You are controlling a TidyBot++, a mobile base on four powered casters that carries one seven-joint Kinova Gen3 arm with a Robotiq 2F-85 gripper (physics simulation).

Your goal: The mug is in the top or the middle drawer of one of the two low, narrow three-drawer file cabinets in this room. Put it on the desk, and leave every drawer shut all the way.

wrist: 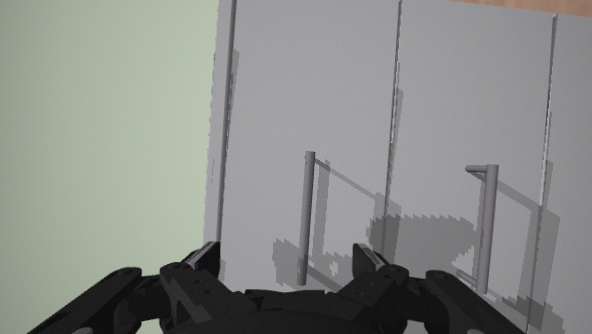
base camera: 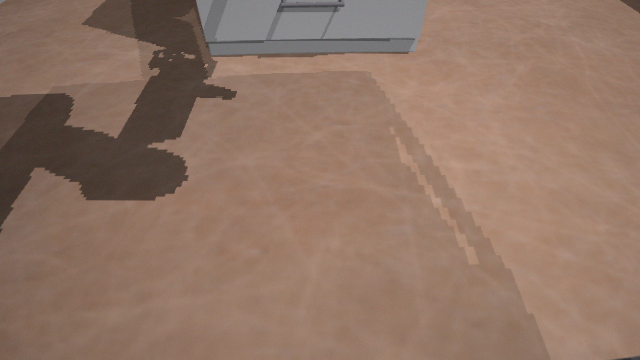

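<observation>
A grey three-drawer file cabinet [base camera: 320, 25] [wrist: 310, 75] fills much of the wrist view, which is turned sideways so that the cabinet's top is at the left. The top drawer's bar handle [wrist: 306, 215] and the middle drawer's bar handle [wrist: 488, 225] stand out from their fronts. The drawer fronts in the wrist view look shut. My gripper [wrist: 286, 257] is open and empty, in front of the top drawer, with that drawer's handle showing between its two fingers. The mug, the desk and the other cabinet do not show in either view.
A pale green wall [wrist: 100, 125] lies beyond the cabinet's top edge. In the base view the brown floor [base camera: 325, 225] stretches up to the cabinet's base, with the lowest handle [base camera: 312, 4] at the top edge. The arm's dark shadow falls across the floor at the left.
</observation>
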